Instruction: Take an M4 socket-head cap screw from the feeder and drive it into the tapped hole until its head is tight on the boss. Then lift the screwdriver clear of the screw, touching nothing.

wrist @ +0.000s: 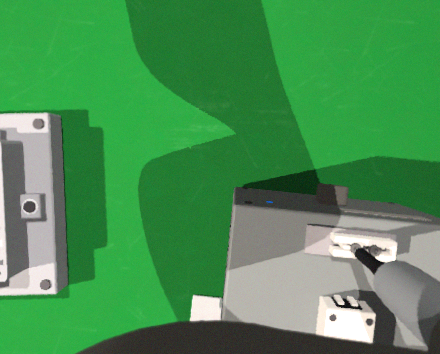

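Note:
The feeder [280, 280] is a grey box at the lower right of the wrist view. Its white slotted holder [391, 242] bears two socket-head cap screws: the left screw [354, 246] and the right screw [376, 249]. My screwdriver [359, 252] comes in from the lower right. The tip of its dark bit overlaps the lower edge of the left screw's head; I cannot tell whether they touch. The bit's far end hides part of the holder. The tapped hole [29, 206] shows as a dark round opening in the small square boss [41, 206] on the grey fixture [42, 165] at the left.
A white block [345, 327] with two dark holes and prongs stands on the feeder below the holder. A dark knob [332, 194] sits at the feeder's back edge. A small white block [206, 308] is at its left side. A dark curved shape crosses the bottom edge. Green table lies between fixture and feeder.

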